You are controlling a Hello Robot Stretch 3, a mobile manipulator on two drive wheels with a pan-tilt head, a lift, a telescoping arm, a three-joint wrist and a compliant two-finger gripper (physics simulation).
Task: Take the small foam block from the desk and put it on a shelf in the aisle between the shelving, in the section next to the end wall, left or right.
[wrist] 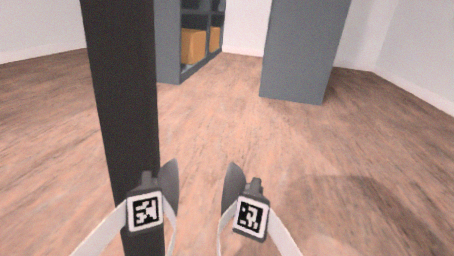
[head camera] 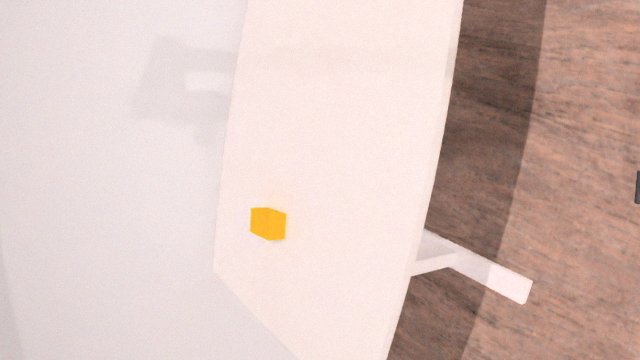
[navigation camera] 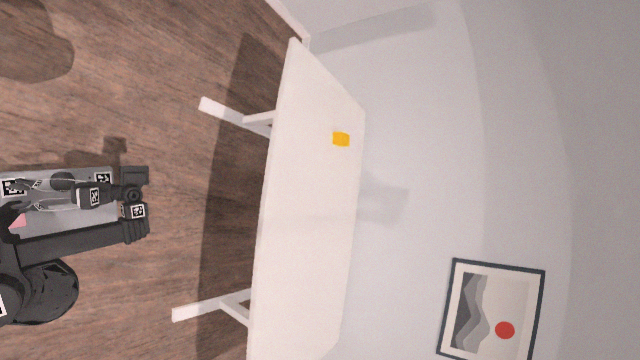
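Pixels of known places: gripper, between the fingertips: (wrist: 202, 179) (navigation camera: 10, 196); robot's base, origin of its link: (navigation camera: 63, 180).
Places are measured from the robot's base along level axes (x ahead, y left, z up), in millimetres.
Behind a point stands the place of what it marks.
Note:
The small foam block (head camera: 268, 224) {x 141, y -948, z 766 mm} (navigation camera: 341, 139) {x 141, y -949, z 766 mm} is yellow-orange and sits on the white desk (head camera: 345, 125) {x -74, y -734, z 721 mm} (navigation camera: 307, 210) {x -158, y -730, z 721 mm}, near its long side against the wall and towards one end. My gripper (wrist: 202, 179) {x -7, y 103, z 422 mm} (navigation camera: 38, 195) is open, with nothing between its fingertips. In the navigation camera it is folded back over the robot's base, apart from the desk and the block. Two grey shelving units show in the wrist view: the left unit (wrist: 167, 45) {x -256, y 1705, z 286 mm} has orange boxes in its compartments, and the right unit (wrist: 305, 50) {x 671, y 1466, z 365 mm} shows a plain side panel. The aisle lies between them.
The desk's white legs (head camera: 510, 285) (navigation camera: 215, 107) reach out over the wooden floor on the robot's side. A framed picture (navigation camera: 505, 300) {x -633, y -1173, z 1586 mm} hangs on the wall behind the desk. The robot's dark mast (wrist: 122, 100) {x -65, y 116, z 480 mm} stands left in the wrist view. An end wall (wrist: 245, 25) {x 589, y 3414, z 396 mm} shows beyond the aisle.

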